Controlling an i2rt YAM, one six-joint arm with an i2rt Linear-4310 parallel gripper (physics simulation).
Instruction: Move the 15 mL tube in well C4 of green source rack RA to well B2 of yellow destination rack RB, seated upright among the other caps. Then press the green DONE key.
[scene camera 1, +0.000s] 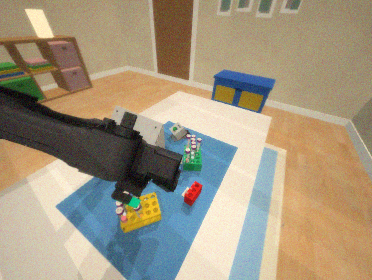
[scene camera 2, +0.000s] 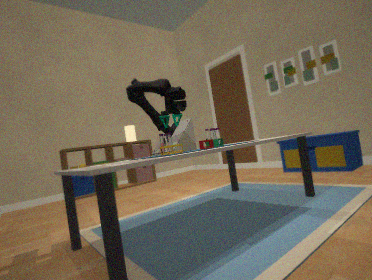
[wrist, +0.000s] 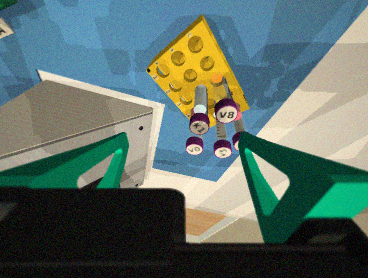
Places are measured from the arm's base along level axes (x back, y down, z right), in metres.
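Where they show: gripper, fingertip midpoint: (scene camera 1: 140, 188) (scene camera 2: 171, 127) (wrist: 183, 138); arm's base at its link origin: (scene camera 2: 171, 133).
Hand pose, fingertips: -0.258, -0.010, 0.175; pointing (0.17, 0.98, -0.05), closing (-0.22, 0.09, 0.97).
Things, the pixels of their top centre, and the offset from my fingertips, as dx, dy, dz. "spot": a spot on its surface instead. Level surfaces: height alone.
- yellow rack RB at its top centre: (wrist: 200, 90) (scene camera 1: 139, 208) (scene camera 2: 171, 145) +0.008, +0.105, +0.017
- V8 at a spot on its surface: (wrist: 226, 111) spot: -0.016, +0.031, +0.035
- V0 at its top centre: (wrist: 194, 148) +0.044, +0.030, +0.020
- V5 at a spot on its surface: (wrist: 222, 148) spot: +0.032, +0.030, +0.051
- green rack RA at its top centre: (scene camera 1: 192, 154) (scene camera 2: 214, 139) -0.029, +0.105, -0.314
- green DONE key at a spot on its surface: (scene camera 1: 175, 129) spot: +0.139, +0.087, -0.422
- red rack at its top centre: (scene camera 1: 193, 190) (scene camera 2: 205, 140) -0.123, +0.105, -0.142
- blue mat at its surface level: dy +0.157
The yellow rack RB (scene camera 1: 151, 216) (scene camera 2: 176, 149) (wrist: 192, 60) holds several upright purple-capped tubes at one end; caps K1 (wrist: 199, 123), V8 (wrist: 226, 111), V0 (wrist: 194, 145) and V5 (wrist: 222, 148) show. B2 looks empty in the wrist view. My gripper (scene camera 1: 127, 200) (scene camera 2: 170, 120) (wrist: 183, 138) is open and empty above that tube end, its green fingers wide apart. The green rack RA (scene camera 1: 192, 166) (scene camera 2: 218, 143) holds several purple-capped tubes; I cannot tell whether C4 is filled. The green DONE key (scene camera 1: 175, 129) sits on a small grey box beyond RA.
A red rack (scene camera 1: 192, 194) (scene camera 2: 203, 144) stands between the green and yellow racks. A large grey sloped-top box (scene camera 1: 140, 123) (scene camera 2: 184, 134) (wrist: 75, 105) stands beside the mat, near the arm. The blue mat (scene camera 1: 200, 175) lies on the white table.
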